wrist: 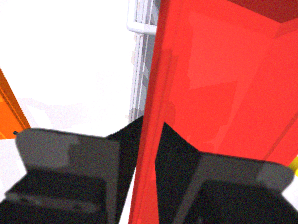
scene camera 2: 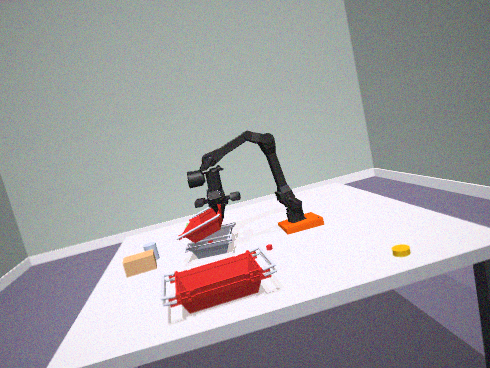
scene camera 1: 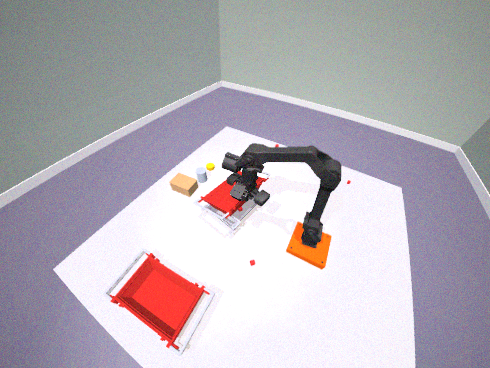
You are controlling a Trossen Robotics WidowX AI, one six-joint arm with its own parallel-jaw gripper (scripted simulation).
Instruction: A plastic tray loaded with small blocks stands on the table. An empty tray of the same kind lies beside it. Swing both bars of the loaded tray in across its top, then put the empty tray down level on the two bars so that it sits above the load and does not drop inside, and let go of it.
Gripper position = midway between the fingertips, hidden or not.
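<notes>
Red tray: visible in scene camera 1 (scene camera 1: 219, 198), scene camera 2 (scene camera 2: 208, 222) and the wrist view (wrist: 217, 80). The gripper (scene camera 1: 246, 200) (wrist: 150, 121) is visible in scene camera 1 and the wrist view.
</notes>
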